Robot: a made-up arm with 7 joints. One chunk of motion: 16 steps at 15 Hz.
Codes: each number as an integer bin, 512 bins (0 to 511) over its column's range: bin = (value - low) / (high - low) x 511, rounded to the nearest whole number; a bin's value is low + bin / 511 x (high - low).
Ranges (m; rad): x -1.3..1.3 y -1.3..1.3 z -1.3..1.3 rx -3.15..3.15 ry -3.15..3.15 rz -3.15..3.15
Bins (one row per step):
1: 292 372 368 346 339 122
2: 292 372 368 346 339 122
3: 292 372 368 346 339 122
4: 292 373 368 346 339 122
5: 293 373 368 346 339 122
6: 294 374 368 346 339 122
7: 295 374 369 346 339 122
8: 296 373 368 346 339 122
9: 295 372 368 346 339 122
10: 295 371 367 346 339 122
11: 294 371 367 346 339 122
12: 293 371 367 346 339 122
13: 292 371 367 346 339 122
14: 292 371 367 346 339 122
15: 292 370 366 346 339 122
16: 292 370 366 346 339 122
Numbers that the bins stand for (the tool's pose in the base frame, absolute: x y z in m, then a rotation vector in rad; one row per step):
1: 0.1857 0.5928 0.5724 1.1158 1.0295 -1.6459
2: 0.1857 0.5928 0.5724 1.1158 1.0295 -1.6459
3: 0.1857 0.5928 0.5724 1.1158 1.0295 -1.6459
4: 0.1857 0.5978 0.5724 1.1158 1.0295 -1.6459
5: 0.1908 0.5978 0.5724 1.1158 1.0295 -1.6459
6: 0.1959 0.6029 0.5724 1.1158 1.0295 -1.6459
7: 0.2010 0.6029 0.5775 1.1158 1.0295 -1.6459
8: 0.2061 0.5978 0.5724 1.1158 1.0295 -1.6459
9: 0.2010 0.5928 0.5724 1.1158 1.0295 -1.6459
10: 0.2010 0.5877 0.5673 1.1158 1.0295 -1.6459
11: 0.1959 0.5877 0.5673 1.1158 1.0295 -1.6459
12: 0.1908 0.5877 0.5673 1.1158 1.0295 -1.6459
13: 0.1857 0.5877 0.5673 1.1158 1.0295 -1.6459
14: 0.1857 0.5877 0.5673 1.1158 1.0295 -1.6459
15: 0.1857 0.5826 0.5622 1.1158 1.0295 -1.6459
16: 0.1857 0.5826 0.5622 1.1158 1.0295 -1.6459

